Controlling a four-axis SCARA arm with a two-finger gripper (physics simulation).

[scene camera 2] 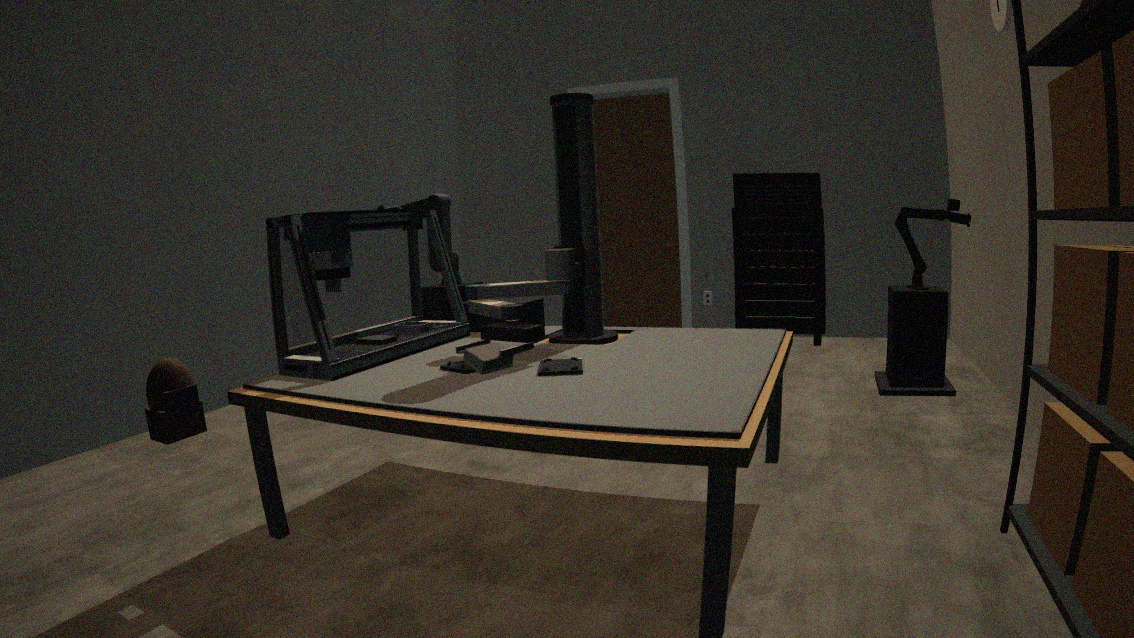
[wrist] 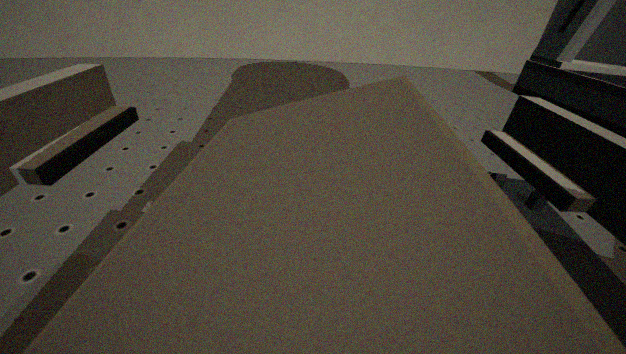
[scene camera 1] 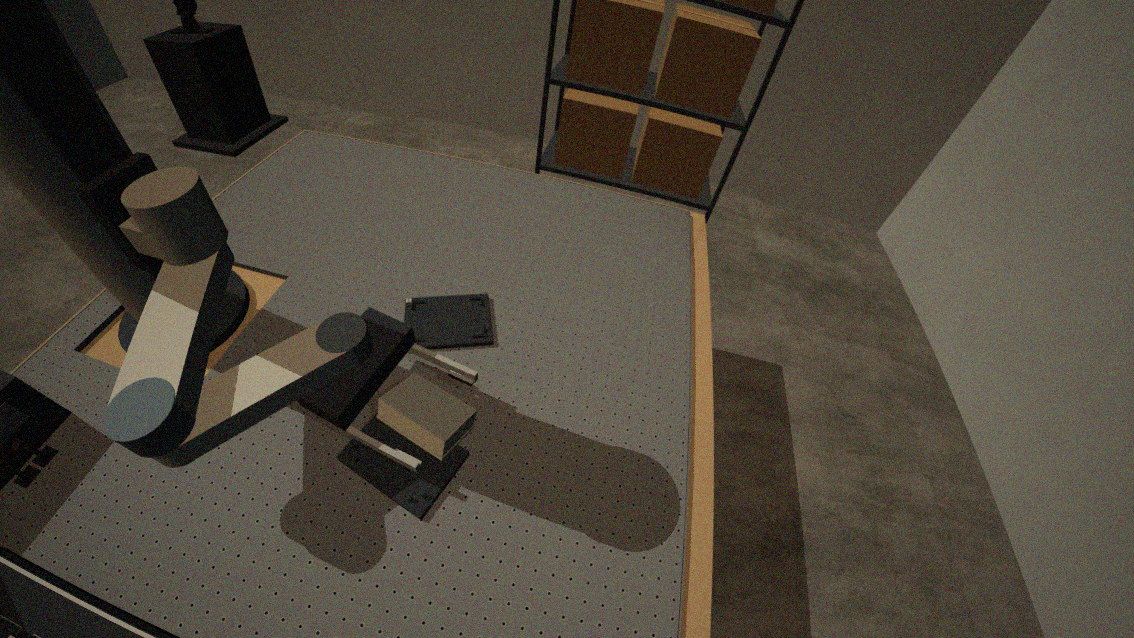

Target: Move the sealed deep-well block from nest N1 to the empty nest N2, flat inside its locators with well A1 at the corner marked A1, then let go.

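Places are measured from the arm's base along level axes (x ahead, y left, z up), in centimetres.
Where they show: gripper, fingertip midpoint: [scene camera 2: 478, 352] [wrist: 317, 103] [scene camera 1: 449, 419]; arm's base, origin of the base link: [scene camera 2: 583, 339].
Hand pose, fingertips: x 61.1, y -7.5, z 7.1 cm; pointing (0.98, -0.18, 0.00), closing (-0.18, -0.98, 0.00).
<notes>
Each offset is from my fingertips to the top centre of the thing. Level surfaces: height alone.
The pale sealed block {dy +0.9, dx -4.2, dz +1.0 cm} [scene camera 1: 424, 414] [scene camera 2: 485, 358] [wrist: 325, 225] sits off-centre on one dark nest {dy -5.7, dx -5.9, dz -3.6 cm} [scene camera 1: 368, 464] [scene camera 2: 453, 367] [wrist: 570, 255], overhanging one side. It looks tilted in scene camera 2. My gripper [scene camera 1: 428, 412] [scene camera 2: 493, 349] [wrist: 317, 103] is open and empty. Its two fingers stand on either side of the block, with a gap on both sides in the wrist view. The other dark nest {dy +21.4, dx -9.0, dz -4.0 cm} [scene camera 1: 449, 320] [scene camera 2: 559, 366] is empty and lies beside them, nearer the shelf. The nest labels, the A1 mark and well A1 cannot be made out.
The perforated table top {dz -5.8 cm} [scene camera 1: 570, 317] has a wooden edge [scene camera 1: 700, 396]. A dark gantry frame [scene camera 2: 277, 301] stands on the table, on the left in scene camera 2. My arm's column [scene camera 2: 574, 198] stands behind the nests. A shelf rack [scene camera 1: 543, 126] stands beyond the table.
</notes>
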